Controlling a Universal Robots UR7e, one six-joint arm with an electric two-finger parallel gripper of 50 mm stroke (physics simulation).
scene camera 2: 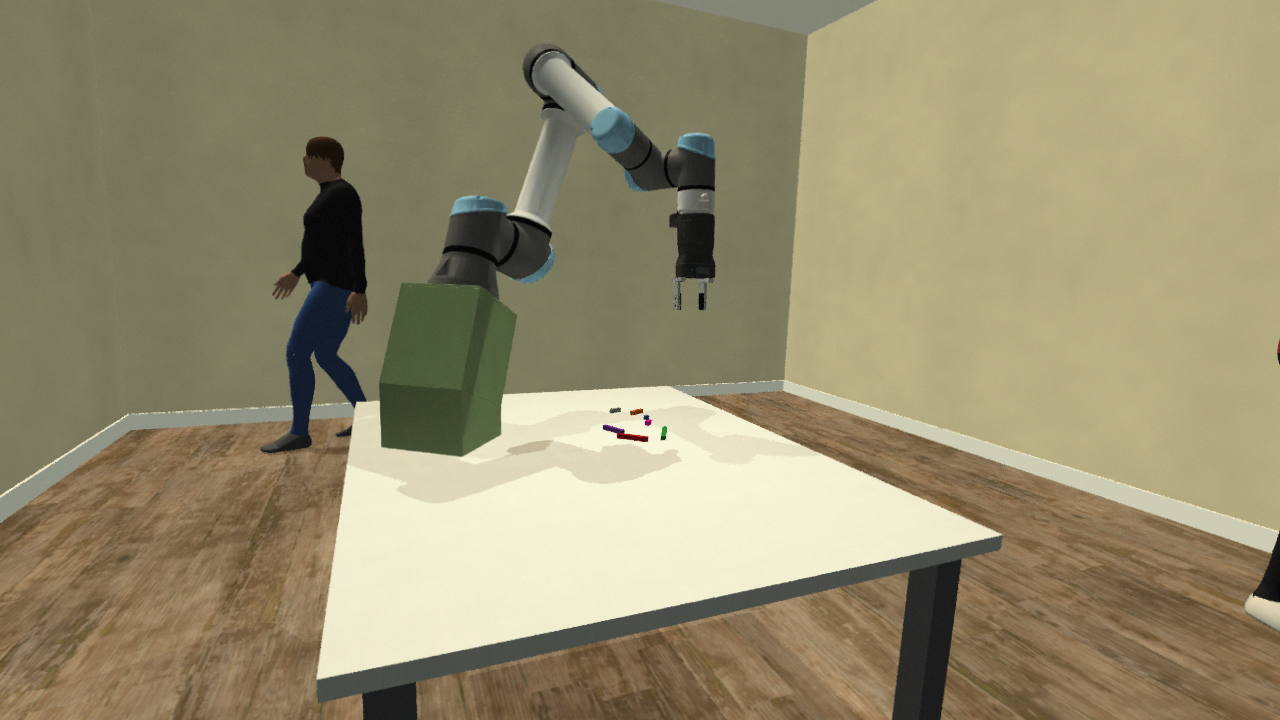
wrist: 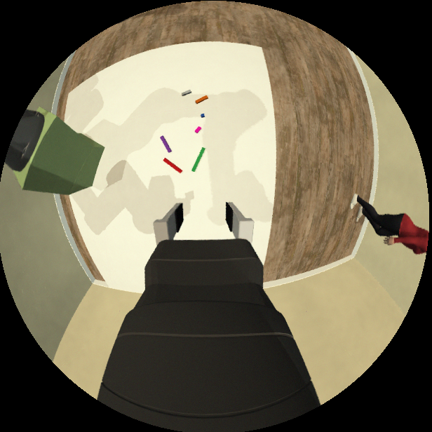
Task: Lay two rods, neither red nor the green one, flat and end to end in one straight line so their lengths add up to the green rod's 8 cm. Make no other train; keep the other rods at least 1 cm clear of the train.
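Frame: origin at the arm's base, x ahead, y left, z up, level; centimetres.
Seen in the pictures: gripper, fingertip midpoint: (scene camera 2: 689, 309); arm's base, origin of the base link: (scene camera 2: 462, 299).
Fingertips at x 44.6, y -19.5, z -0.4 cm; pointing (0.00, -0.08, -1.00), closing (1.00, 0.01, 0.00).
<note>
Offsets run from my fingertips to a thing's middle. Level surfaces: height alone.
My gripper (scene camera 2: 690, 308) (wrist: 204, 211) is open and empty, high above the table. The green rod {dx -2.1, dy +6.4, dz -28.2 cm} (scene camera 2: 664, 433) (wrist: 198, 159) lies flat, right of the red rod {dx -10.1, dy +4.8, dz -28.2 cm} (scene camera 2: 632, 437) (wrist: 173, 165). The purple rod {dx -12.3, dy +11.8, dz -28.2 cm} (scene camera 2: 613, 428) (wrist: 166, 144) lies near the red rod, apart from it in the wrist view. The magenta rod {dx -2.3, dy +15.8, dz -28.2 cm} (scene camera 2: 648, 422) (wrist: 198, 130) and the small blue rod {dx -1.0, dy +20.6, dz -28.2 cm} (scene camera 2: 646, 417) (wrist: 202, 115) lie apart from each other beyond the green one. The orange rod {dx -1.5, dy +26.5, dz -28.2 cm} (scene camera 2: 636, 411) (wrist: 201, 99) and the grey rod {dx -6.4, dy +29.4, dz -28.2 cm} (scene camera 2: 614, 410) (wrist: 186, 93) lie farthest, separate and slanted.
The white table {dz -28.7 cm} (scene camera 2: 626, 555) (wrist: 225, 65) carries the green robot pedestal (scene camera 2: 429, 358) (wrist: 65, 160) at its left side. Shadows of the arm fall over the table. A person in black (scene camera 2: 332, 232) stands behind the table, and one in red (wrist: 412, 232) shows at the right in the wrist view.
</note>
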